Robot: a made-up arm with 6 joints.
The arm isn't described. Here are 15 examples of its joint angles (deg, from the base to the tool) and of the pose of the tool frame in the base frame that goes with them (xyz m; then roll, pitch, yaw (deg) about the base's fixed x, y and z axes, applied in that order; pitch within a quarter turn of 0, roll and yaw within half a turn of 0).
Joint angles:
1: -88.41 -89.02 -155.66 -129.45 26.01 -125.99
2: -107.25 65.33 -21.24 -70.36 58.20 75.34
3: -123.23 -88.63 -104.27 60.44 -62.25 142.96
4: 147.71 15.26 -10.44 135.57 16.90 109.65
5: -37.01 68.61 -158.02 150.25 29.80 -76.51
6: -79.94 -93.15 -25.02 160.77 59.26 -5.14
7: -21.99 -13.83 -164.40 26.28 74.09 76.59
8: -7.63 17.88 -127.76 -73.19 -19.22 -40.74
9: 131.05 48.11 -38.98 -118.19 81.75 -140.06
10: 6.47 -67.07 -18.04 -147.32 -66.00 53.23
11: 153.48 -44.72 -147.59 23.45 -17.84 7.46
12: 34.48 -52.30 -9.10 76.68 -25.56 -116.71
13: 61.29 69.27 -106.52 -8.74 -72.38 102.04
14: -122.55 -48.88 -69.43 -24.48 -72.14 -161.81
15: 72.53 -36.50 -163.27 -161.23 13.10 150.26
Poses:
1: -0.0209 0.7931 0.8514 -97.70 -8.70 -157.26
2: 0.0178 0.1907 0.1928 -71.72 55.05 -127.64
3: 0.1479 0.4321 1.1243 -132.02 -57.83 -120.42
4: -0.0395 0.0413 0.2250 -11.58 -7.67 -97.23
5: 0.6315 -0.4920 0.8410 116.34 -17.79 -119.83
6: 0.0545 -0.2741 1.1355 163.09 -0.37 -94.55
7: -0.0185 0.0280 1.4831 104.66 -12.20 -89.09
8: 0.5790 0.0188 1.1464 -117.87 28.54 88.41
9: -0.0709 0.2279 0.2027 67.19 -56.17 -2.98
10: 0.2524 0.0950 0.7354 -33.64 -15.87 129.58
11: 0.4433 -0.1873 1.3229 -170.40 28.06 7.58
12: 0.3963 0.1569 0.6561 -64.78 -36.04 82.42
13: 0.3142 0.5321 0.5221 109.34 6.09 -17.76
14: -0.0588 -0.1636 1.2322 155.66 -4.67 -113.12
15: -0.1488 -0.3667 1.3860 168.87 30.67 -120.75
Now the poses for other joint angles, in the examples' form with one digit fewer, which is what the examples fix.
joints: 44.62 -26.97 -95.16 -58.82 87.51 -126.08
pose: 0.338 0.169 1.188 -2.5 65.5 151.9
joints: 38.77 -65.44 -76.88 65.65 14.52 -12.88
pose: 0.098 0.013 1.357 147.7 -33.7 -73.8
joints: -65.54 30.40 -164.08 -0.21 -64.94 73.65
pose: 0.099 -0.242 1.300 -162.0 5.0 -171.2
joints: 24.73 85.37 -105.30 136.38 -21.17 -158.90
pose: 0.399 0.123 0.141 -15.0 1.0 44.6
